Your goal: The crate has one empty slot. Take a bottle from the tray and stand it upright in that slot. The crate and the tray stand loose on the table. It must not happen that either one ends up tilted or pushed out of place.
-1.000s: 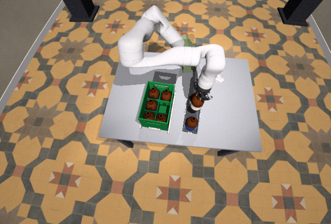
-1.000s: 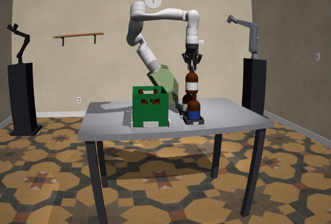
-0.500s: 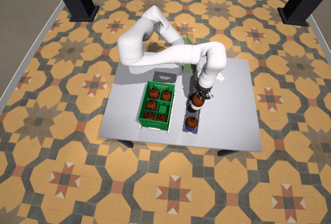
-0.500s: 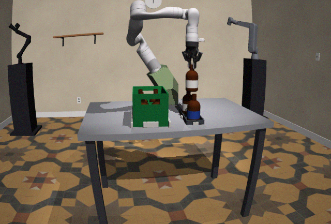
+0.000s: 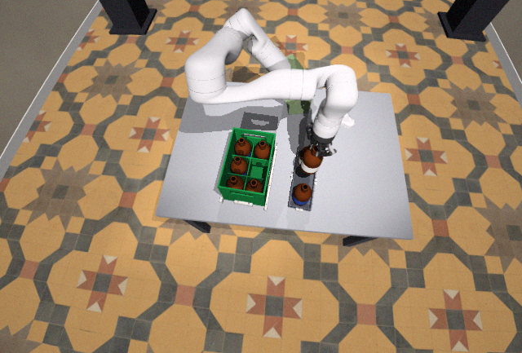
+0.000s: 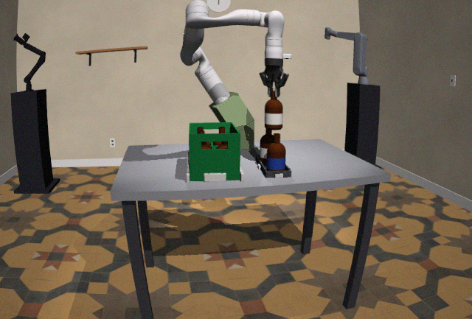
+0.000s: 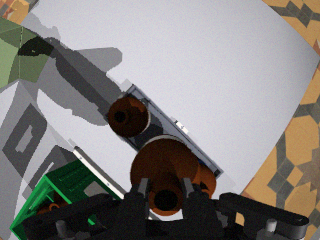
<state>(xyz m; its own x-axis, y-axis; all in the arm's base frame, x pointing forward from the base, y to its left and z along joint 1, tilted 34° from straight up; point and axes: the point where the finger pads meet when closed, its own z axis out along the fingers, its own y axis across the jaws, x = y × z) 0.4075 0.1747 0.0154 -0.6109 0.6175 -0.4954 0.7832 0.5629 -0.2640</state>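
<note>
My hand is 7 cm above the brown bottle. Round my hand: tray 30 cm below; white-label bottle 9 cm behind, 1 cm to the left, 23 cm below; crate 1 cm behind, 25 cm to the right, 23 cm below.
</note>
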